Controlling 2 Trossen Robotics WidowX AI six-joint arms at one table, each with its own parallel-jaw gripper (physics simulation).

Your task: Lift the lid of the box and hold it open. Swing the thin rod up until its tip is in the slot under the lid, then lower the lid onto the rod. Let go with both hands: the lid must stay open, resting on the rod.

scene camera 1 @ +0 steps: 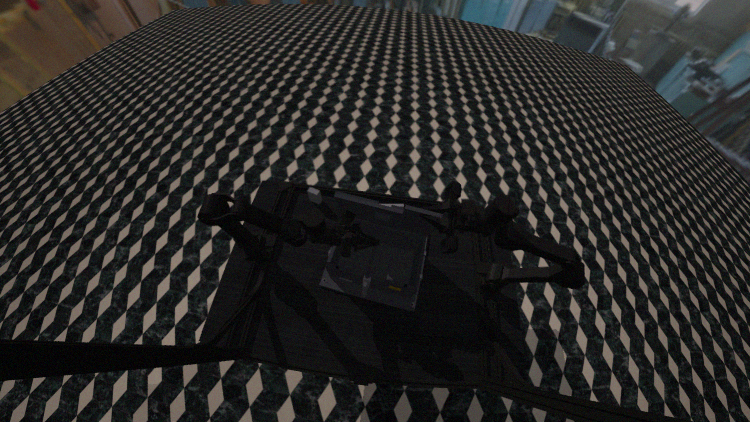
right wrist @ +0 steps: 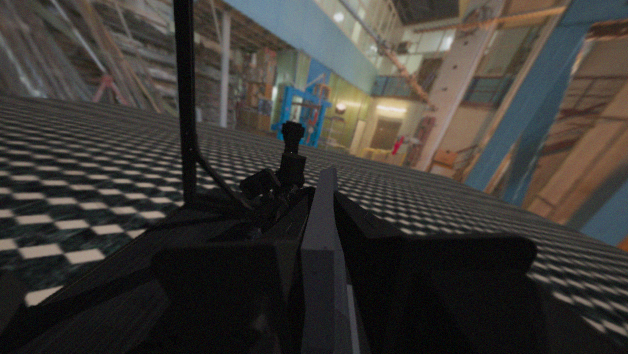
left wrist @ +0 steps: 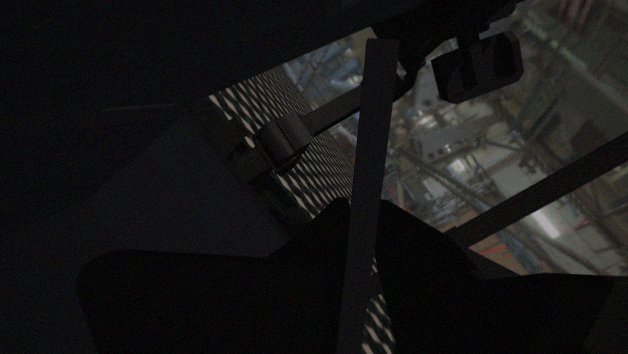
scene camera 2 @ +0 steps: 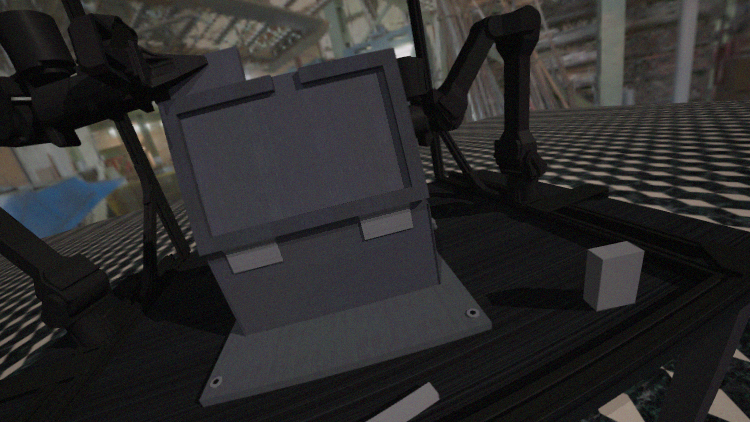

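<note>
The box is fixed on a grey base plate. Its lid stands raised above the hinge side. My right gripper is shut on the lid's edge, at the lid's upper left in scene camera 2. My left gripper is shut on the thin rod, which stands upright between the fingers in the left wrist view. The rod's upper end shows free of the fingers; I cannot tell whether it is in the slot. Scene camera 1 is too dark to show the rod clearly.
A pale block stands on the dark table near its edge. A pale bar lies near the base plate. A small yellow piece shows at the box. Dark frame posts rise beside the table.
</note>
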